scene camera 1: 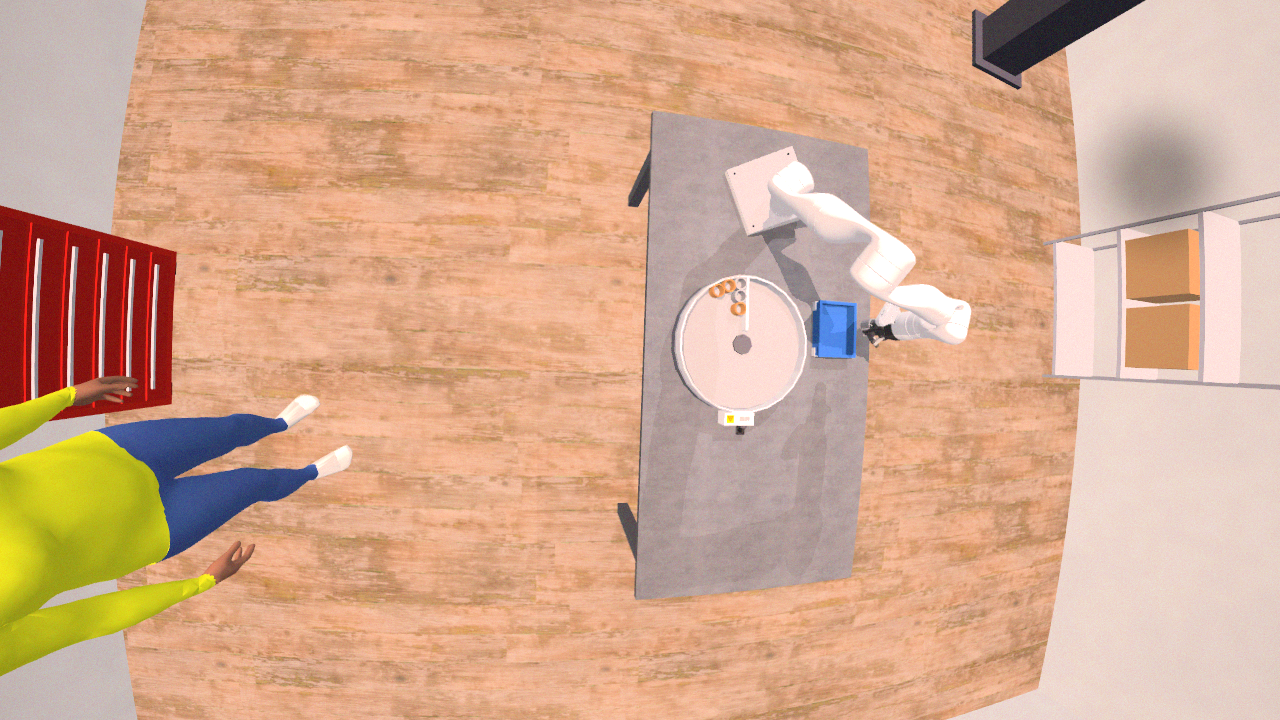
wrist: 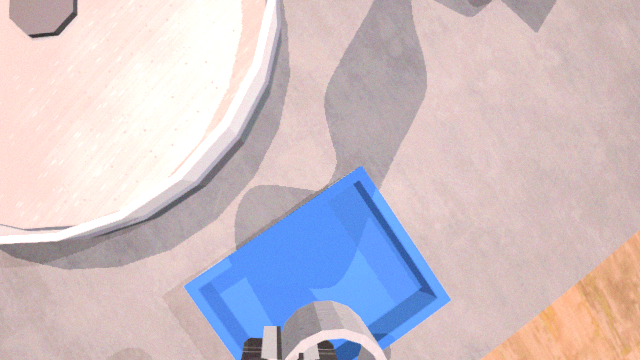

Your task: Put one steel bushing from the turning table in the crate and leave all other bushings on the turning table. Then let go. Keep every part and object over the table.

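Frame: origin at the arm's base, x ahead, y left, z up, level; centimetres.
Seen in the pictures: gripper, fingertip midpoint: (scene camera 1: 864, 329) (wrist: 287, 349).
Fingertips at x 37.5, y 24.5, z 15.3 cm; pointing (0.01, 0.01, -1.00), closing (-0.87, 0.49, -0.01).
Note:
A point is followed by its place in that frame.
My gripper (scene camera 1: 869, 332) @[x 37.5, y 24.5, z 15.3 cm] (wrist: 296, 346) @[x 37.5, y 24.5, z 15.3 cm] is shut on the wall of a grey steel bushing (wrist: 322, 317) @[x 35.6, y 23.5, z 17.0 cm], which hangs upright below it. In the wrist view the bushing overlaps the near part of the blue crate (scene camera 1: 836, 355) @[x 44.8, y 28.8, z -3.4 cm] (wrist: 404, 236) @[x 27.0, y 26.8, z -3.4 cm]; in the scene view the gripper is above the crate's right side, by the table edge. The crate's visible floor holds no bushing. The turning table (scene camera 1: 769, 376) @[x 55.6, y 4.9, z -3.1 cm] (wrist: 125, 125) @[x 44.8, y 7.2, z -3.1 cm] bears two steel bushings (scene camera 1: 741, 282) @[x 28.2, y -9.9, z -2.1 cm] (scene camera 1: 738, 296) and three orange ones (scene camera 1: 716, 291) (scene camera 1: 729, 285) (scene camera 1: 738, 309), grouped near its upper rim beside a white bar.
The grey table (scene camera 1: 751, 519) @[x 104.2, y 10.4, z -8.4 cm] (wrist: 500, 125) @[x 11.0, y 22.2, z -8.4 cm] carries everything, and its right edge runs close beside the crate. The turning table has a raised white rim and a dark centre hub (scene camera 1: 742, 343) @[x 46.9, y -6.4, z -2.3 cm] (wrist: 42, 15) @[x 47.4, y -5.0, z -2.3 cm]. The arm's base plate (scene camera 1: 747, 192) @[x -2.0, y -11.3, z -4.2 cm] is at the table's upper end.

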